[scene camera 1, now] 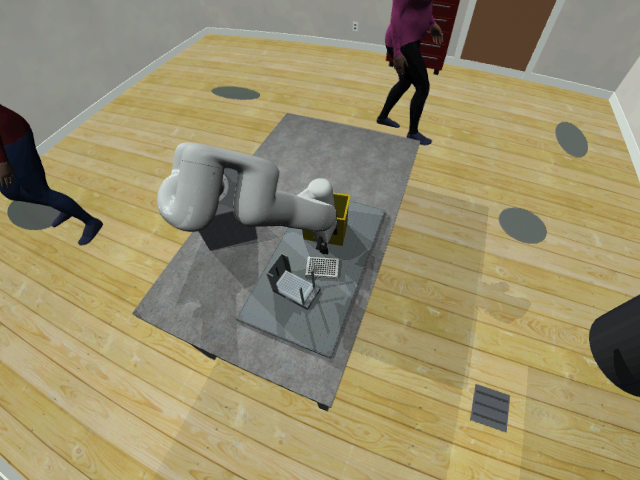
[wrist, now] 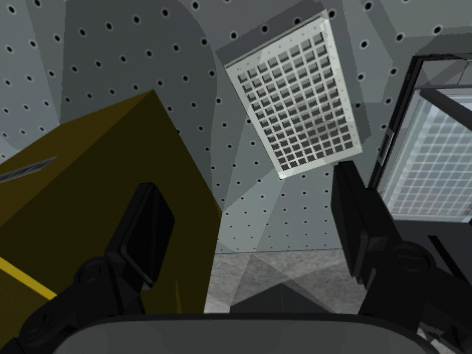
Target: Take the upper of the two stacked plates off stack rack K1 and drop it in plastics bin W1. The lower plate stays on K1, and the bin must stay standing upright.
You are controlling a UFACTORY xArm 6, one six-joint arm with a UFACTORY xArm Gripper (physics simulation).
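Frame: origin at the arm's base, x left, y back, z up, level; metres.
Seen in the pictures: gripper, fingertip midpoint: (scene camera 1: 329,243) (wrist: 244,193).
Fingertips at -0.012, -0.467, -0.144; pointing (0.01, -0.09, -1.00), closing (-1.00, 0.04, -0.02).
Note:
Offsets run from my fingertips to a thing's top centre, as dx, dy, dz. "*": to the spot under its first point. Level surfaces: height alone.
A white grid-like plate {-0.038, +0.017, -0.119} (scene camera 1: 330,273) (wrist: 300,100) lies flat, holes up, on the grey perforated board {dz -0.133} (scene camera 1: 315,335) (wrist: 270,225), between bin and rack. A paler plate {-0.162, +0.087, -0.099} (scene camera 1: 294,286) (wrist: 432,165) sits in the dark rack K1 {-0.163, +0.077, +0.013} (scene camera 1: 282,264) (wrist: 417,237). The yellow bin W1 {+0.139, +0.065, +0.046} (scene camera 1: 339,236) (wrist: 165,155) stands upright on the board; the arm partly hides it in the scene view, and its interior is mostly hidden. My gripper (scene camera 1: 322,249) (wrist: 244,193) is open and empty, above the board beside the bin, with the loose plate ahead of the fingertips in the wrist view.
Two thin rack posts {* -0.213, +0.028, -0.040} (scene camera 1: 301,295) rise at the rack's side nearer the loose plate. The dark arm base block (scene camera 1: 227,235) stands left of the board on the grey table {dz -0.146} (scene camera 1: 336,139). One person (scene camera 1: 410,67) stands behind the table, another (scene camera 1: 31,175) at the left.

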